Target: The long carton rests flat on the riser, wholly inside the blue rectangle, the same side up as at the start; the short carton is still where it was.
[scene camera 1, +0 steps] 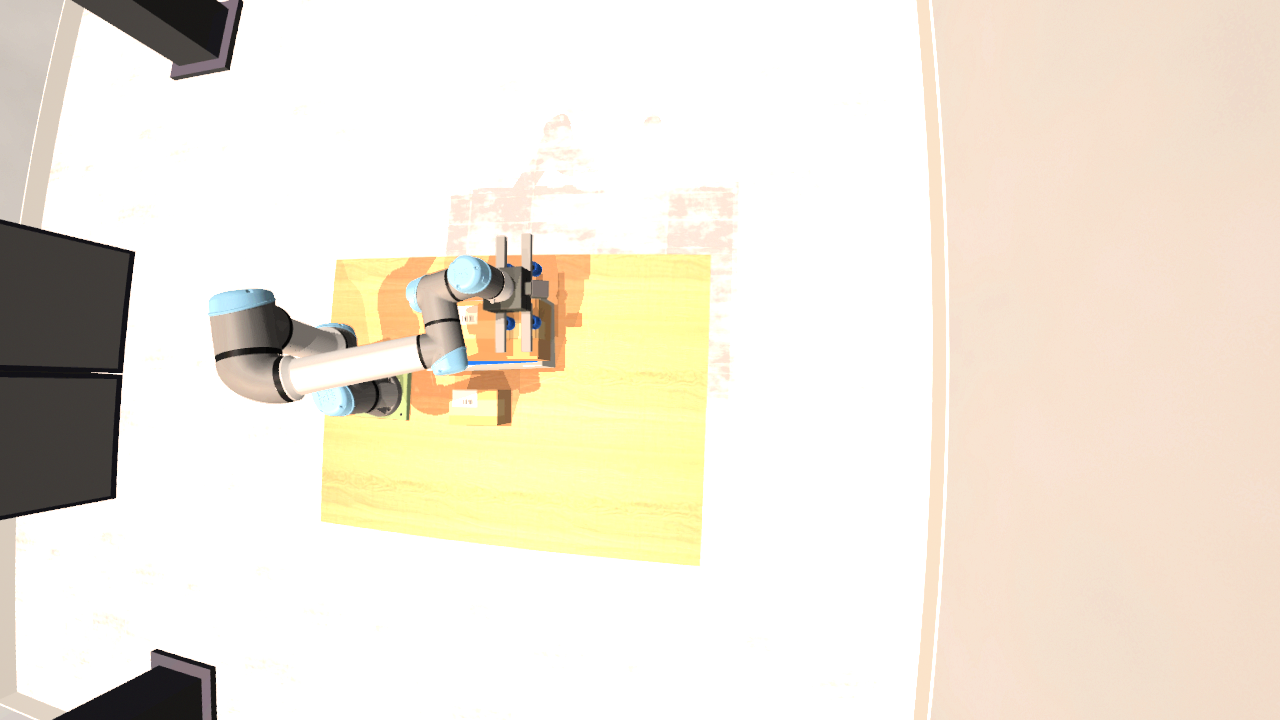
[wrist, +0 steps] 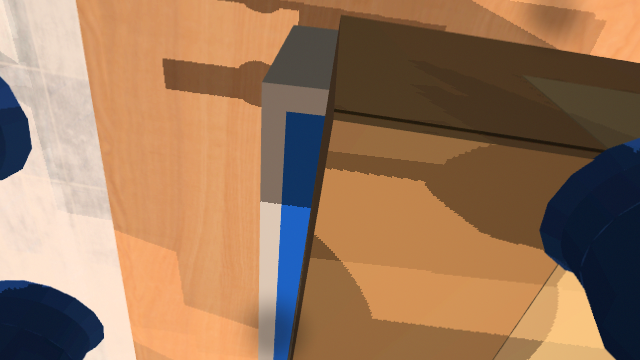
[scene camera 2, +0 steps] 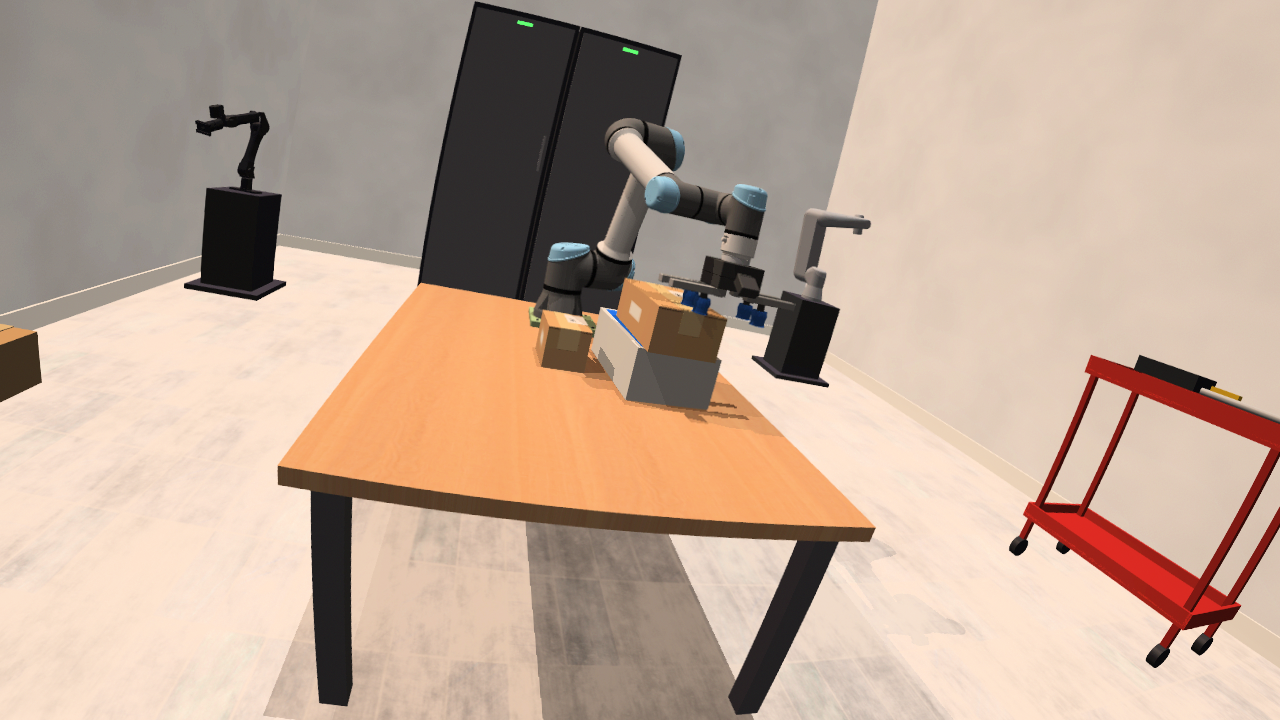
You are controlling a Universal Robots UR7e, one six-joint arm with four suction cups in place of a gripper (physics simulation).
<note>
My suction head [scene camera 2: 700,306] is stuck to a long carton [scene camera 2: 653,313], which still rests on a grey riser [scene camera 2: 641,376]. On the table rests a short carton [scene camera 2: 563,342].
The long carton also shows in scene camera 1 [scene camera 1: 478,326] and in the wrist view [wrist: 440,151]. The grey riser is seen too in scene camera 1 [scene camera 1: 472,365]. The short carton shows as well in scene camera 1 [scene camera 1: 466,407].
</note>
